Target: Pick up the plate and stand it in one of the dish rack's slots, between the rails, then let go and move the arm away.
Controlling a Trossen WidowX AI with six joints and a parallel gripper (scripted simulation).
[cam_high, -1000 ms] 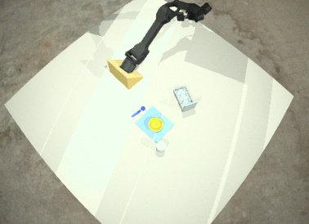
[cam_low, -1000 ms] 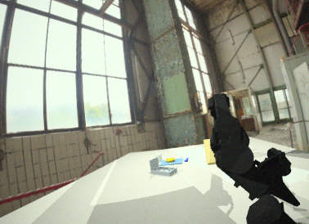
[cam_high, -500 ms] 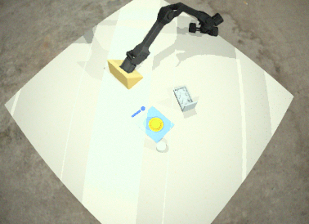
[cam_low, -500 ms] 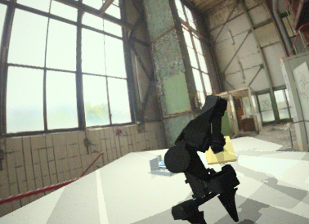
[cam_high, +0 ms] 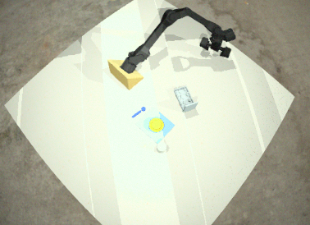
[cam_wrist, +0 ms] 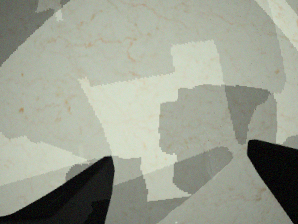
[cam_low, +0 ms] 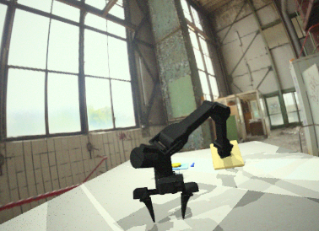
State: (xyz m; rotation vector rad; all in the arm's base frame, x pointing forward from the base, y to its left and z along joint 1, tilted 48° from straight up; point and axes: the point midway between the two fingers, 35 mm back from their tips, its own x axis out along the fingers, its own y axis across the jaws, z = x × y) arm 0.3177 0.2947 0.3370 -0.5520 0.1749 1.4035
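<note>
My gripper tip is 2 cm past the yellow plate, 60 cm to the left of it and 1 cm below it. The rest, counted from my gripper tip: grey dish rack: 2 cm ahead, 39 cm to the right, 2 cm above; blue utensil: 13 cm behind, 58 cm to the right; light blue mat: 3 cm behind, 59 cm to the right.
</note>
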